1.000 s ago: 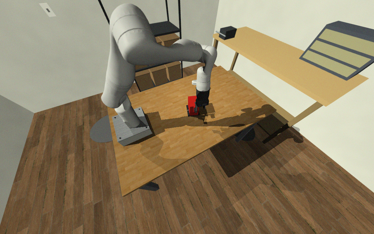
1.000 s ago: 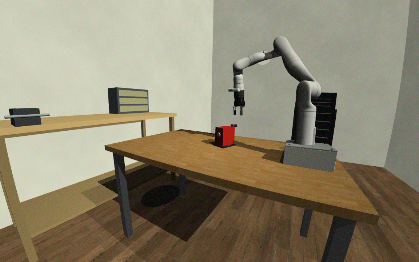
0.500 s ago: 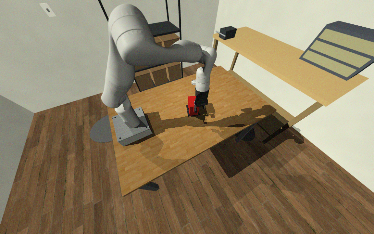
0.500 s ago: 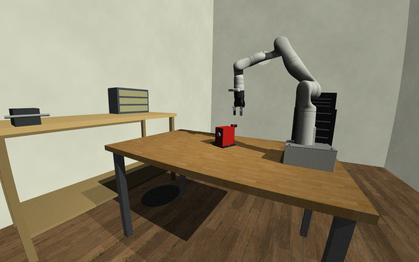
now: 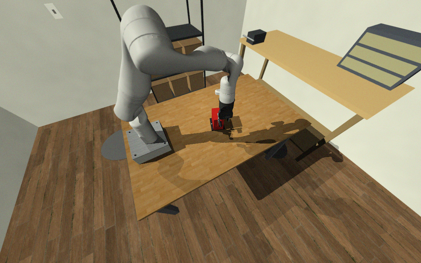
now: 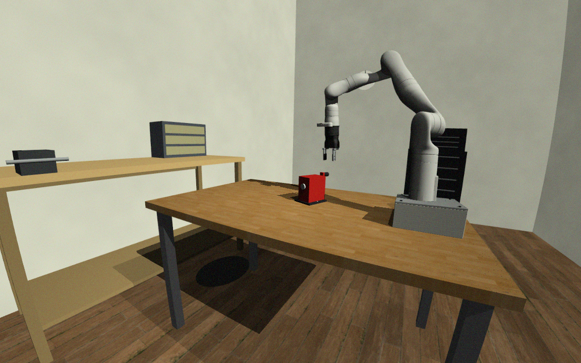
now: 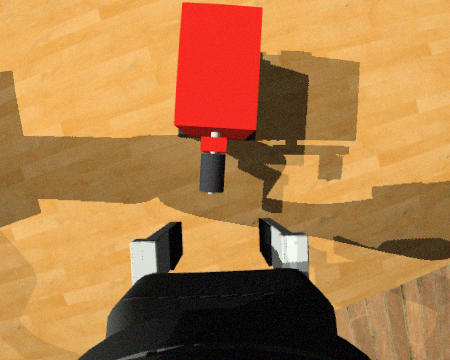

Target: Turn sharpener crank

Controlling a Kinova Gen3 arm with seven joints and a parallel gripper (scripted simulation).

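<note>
The dark cylindrical handle is 9 cm below my hand, 4 cm to the left of it and 1 cm ahead of it.
</note>
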